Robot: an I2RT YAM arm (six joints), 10 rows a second.
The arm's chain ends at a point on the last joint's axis. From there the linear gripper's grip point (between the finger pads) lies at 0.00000 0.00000 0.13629 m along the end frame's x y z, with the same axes.
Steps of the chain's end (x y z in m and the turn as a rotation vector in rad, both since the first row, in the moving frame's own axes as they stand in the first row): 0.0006 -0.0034 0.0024 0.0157 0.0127 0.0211; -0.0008 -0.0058 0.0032 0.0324 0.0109 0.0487; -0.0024 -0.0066 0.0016 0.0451 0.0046 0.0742; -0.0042 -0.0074 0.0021 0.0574 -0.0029 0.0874; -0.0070 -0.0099 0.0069 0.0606 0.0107 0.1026; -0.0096 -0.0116 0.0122 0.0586 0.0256 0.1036
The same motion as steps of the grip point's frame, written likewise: 0.0024 -0.0055 0.0024 0.0157 0.0127 0.0211; 0.0008 -0.0102 0.0031 0.0324 0.0109 0.0487; -0.0015 -0.0127 0.0015 0.0451 0.0046 0.0742; -0.0043 -0.0152 0.0019 0.0574 -0.0029 0.0874; -0.0051 -0.0181 0.0066 0.0606 0.0107 0.1026; -0.0057 -0.0194 0.0119 0.0586 0.0256 0.1036
